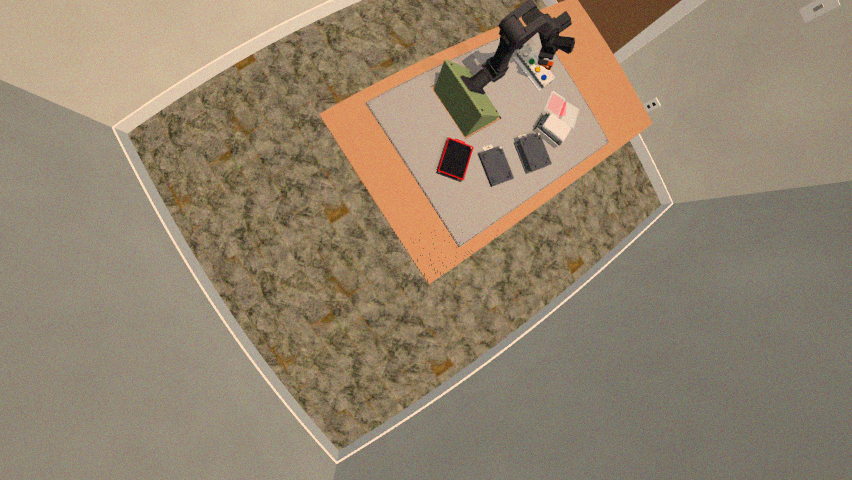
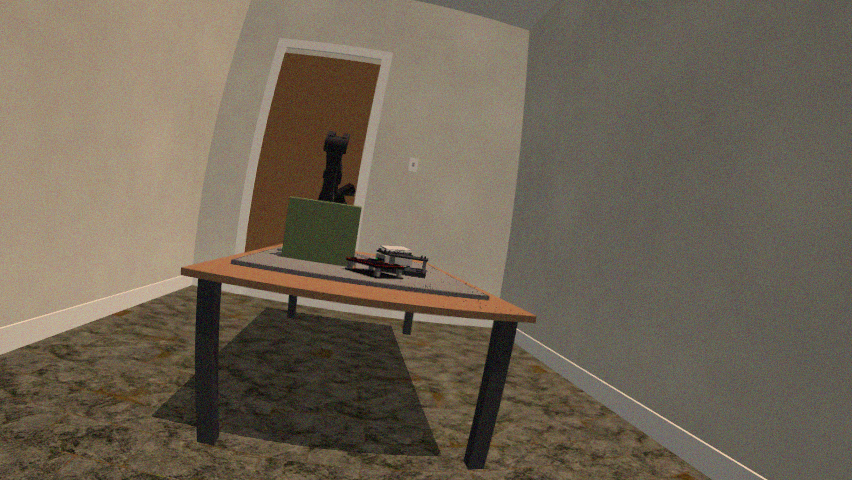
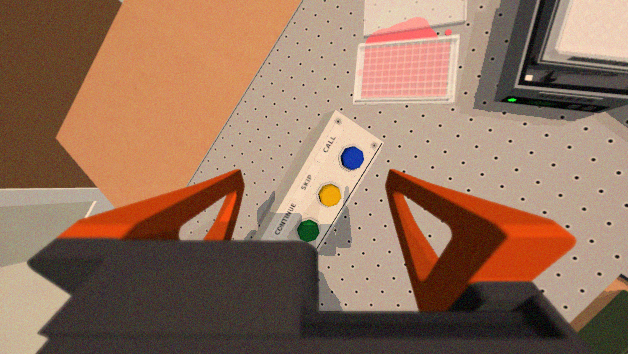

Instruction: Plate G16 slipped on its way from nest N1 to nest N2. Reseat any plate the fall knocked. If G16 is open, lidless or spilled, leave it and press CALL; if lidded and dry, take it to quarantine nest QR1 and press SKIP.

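Pixels of known places: gripper, fingertip midpoint: (image 1: 552, 60) (image 3: 314, 177); arm's base, link origin: (image 1: 472, 86) (image 2: 319, 225).
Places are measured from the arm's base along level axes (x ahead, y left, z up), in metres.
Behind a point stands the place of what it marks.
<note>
An open plate with pink wells (image 3: 406, 69) {x 0.233, y 0.436, z -0.119 m} (image 1: 556, 103) {x 0.232, y 0.447, z -0.121 m} lies on the board beside a pink spill (image 3: 407, 29) {x 0.282, y 0.469, z -0.125 m}. A clear lid (image 3: 415, 11) {x 0.305, y 0.474, z -0.124 m} (image 1: 570, 114) {x 0.318, y 0.493, z -0.124 m} lies flat next to it, off the plate. The button panel (image 3: 320, 172) {x 0.060, y 0.435, z -0.059 m} carries a blue CALL button (image 3: 352, 158) {x 0.094, y 0.416, z -0.062 m} (image 1: 543, 77) {x 0.094, y 0.412, z -0.064 m}, a yellow SKIP button (image 3: 330, 195) {x 0.045, y 0.411, z -0.062 m} (image 1: 537, 69) {x 0.044, y 0.407, z -0.064 m} and a green CONTINUE button (image 3: 308, 230) {x -0.003, y 0.407, z -0.062 m} (image 1: 531, 61) {x -0.005, y 0.403, z -0.064 m}. My gripper (image 3: 314, 177) {x 0.064, y 0.414, z 0.038 m} is open and empty, above the panel, with the yellow and blue buttons showing between its fingertips. The plate's label is not readable.
A white lidded plate (image 3: 595, 30) {x 0.295, y 0.314, z -0.055 m} (image 1: 558, 127) {x 0.344, y 0.316, z -0.054 m} sits on a dark device. Two dark nests (image 1: 533, 152) {x 0.382, y 0.132, z -0.076 m} (image 1: 496, 165) {x 0.342, y -0.050, z -0.114 m} and a red-rimmed black nest (image 1: 455, 159) {x 0.224, y -0.215, z -0.092 m} stand along the board (image 1: 417, 160) {x 0.136, y -0.352, z -0.131 m}. A green block (image 1: 463, 101) {x 0.049, y -0.094, z 0.027 m} (image 2: 321, 229) {x 0.018, y -0.094, z -0.013 m} stands at the arm's base.
</note>
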